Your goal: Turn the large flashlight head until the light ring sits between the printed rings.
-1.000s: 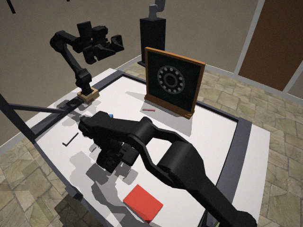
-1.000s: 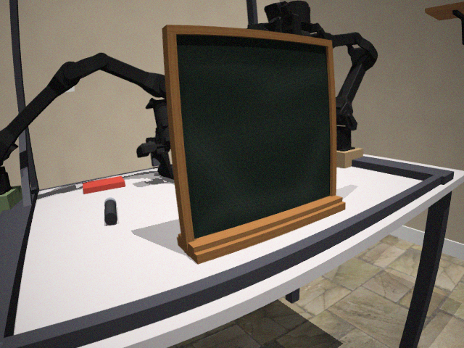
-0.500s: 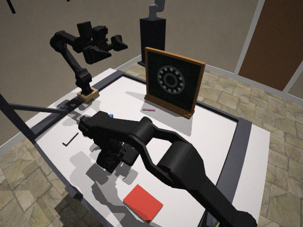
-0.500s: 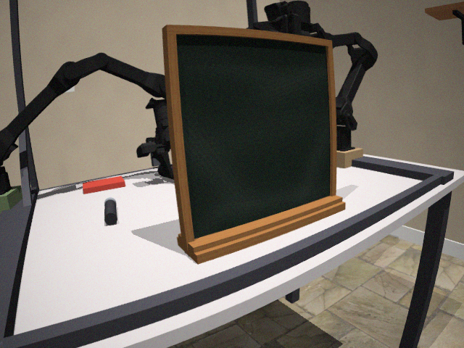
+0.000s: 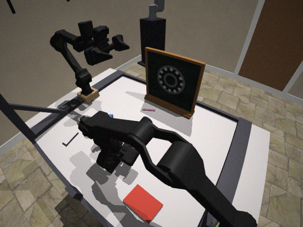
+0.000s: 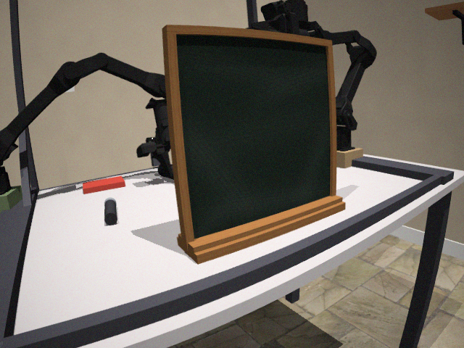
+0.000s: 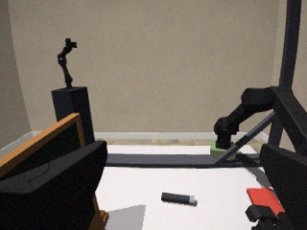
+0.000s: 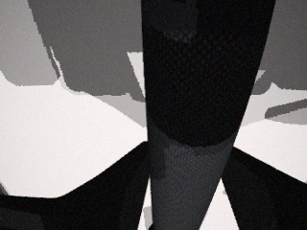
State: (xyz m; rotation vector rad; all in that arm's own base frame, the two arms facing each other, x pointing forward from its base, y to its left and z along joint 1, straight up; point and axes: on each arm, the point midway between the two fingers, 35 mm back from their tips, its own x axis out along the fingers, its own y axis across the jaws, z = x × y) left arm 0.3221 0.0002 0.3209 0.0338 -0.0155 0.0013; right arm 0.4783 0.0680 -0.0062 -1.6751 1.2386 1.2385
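Now: left hand 2 cm short of the flashlight head, 13 cm to the left of it and 34 cm above it. The rest, counted from my left hand: small flashlight 4 cm ahead, 35 cm to the right, 35 cm below; then red block 20 cm behind, 39 cm to the right, 36 cm below; then pink chalk stick 13 cm ahead, 4 cm to the right, 36 cm below.
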